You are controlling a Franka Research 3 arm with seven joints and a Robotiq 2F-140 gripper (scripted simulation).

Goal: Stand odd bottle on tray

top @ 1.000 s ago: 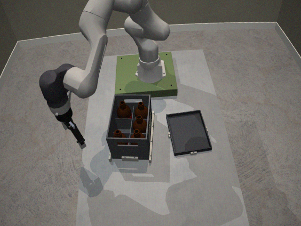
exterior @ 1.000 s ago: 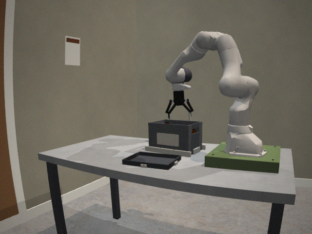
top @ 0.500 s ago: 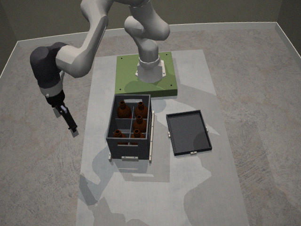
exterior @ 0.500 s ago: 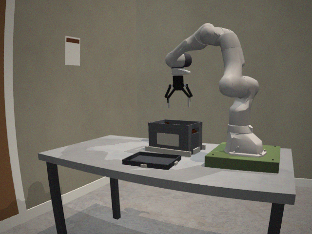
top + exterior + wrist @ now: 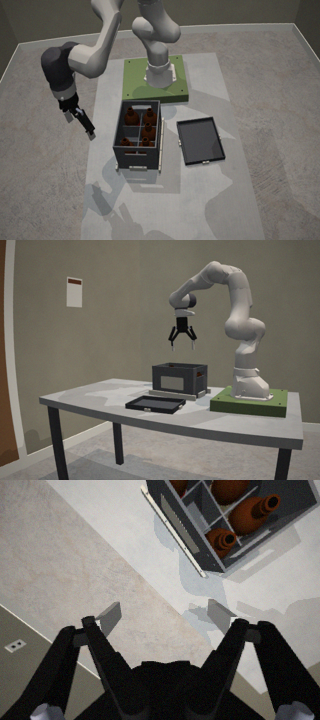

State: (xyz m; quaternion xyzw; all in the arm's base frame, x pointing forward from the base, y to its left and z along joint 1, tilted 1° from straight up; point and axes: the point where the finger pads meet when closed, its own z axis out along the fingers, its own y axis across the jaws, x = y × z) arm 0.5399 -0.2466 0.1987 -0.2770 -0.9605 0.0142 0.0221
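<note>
Right now my hand is 210 mm to the right of the dark grey crate, 170 mm above it and 120 mm past it. Round my hand: black tray: 490 mm to the left, 240 mm below, 170 mm behind; then glass bottle: 170 mm to the left, 170 mm below, 20 mm behind; then brown bottle: 200 mm behind, 170 mm below, 160 mm to the left.
</note>
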